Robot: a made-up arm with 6 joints. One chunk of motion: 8 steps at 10 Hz.
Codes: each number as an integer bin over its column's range. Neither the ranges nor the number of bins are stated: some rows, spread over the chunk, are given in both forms.
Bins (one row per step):
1: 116 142 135 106 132 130
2: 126 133 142 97 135 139
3: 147 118 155 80 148 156
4: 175 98 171 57 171 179
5: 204 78 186 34 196 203
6: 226 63 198 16 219 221
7: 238 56 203 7 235 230
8: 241 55 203 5 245 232
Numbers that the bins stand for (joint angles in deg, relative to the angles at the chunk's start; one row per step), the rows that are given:
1: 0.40 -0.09 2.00 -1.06 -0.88 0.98
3: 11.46 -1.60 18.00 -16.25 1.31 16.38
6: 39.65 -5.05 52.40 -53.65 11.06 54.87
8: 45.00 -5.55 56.40 -60.08 14.63 61.38
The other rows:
2: 3.96 -0.65 7.60 -6.32 -0.47 6.31
4: 21.45 -2.85 30.80 -29.69 4.47 30.00
5: 31.80 -4.11 42.80 -43.13 7.90 44.21
7: 43.93 -5.49 56.40 -58.91 13.25 60.20

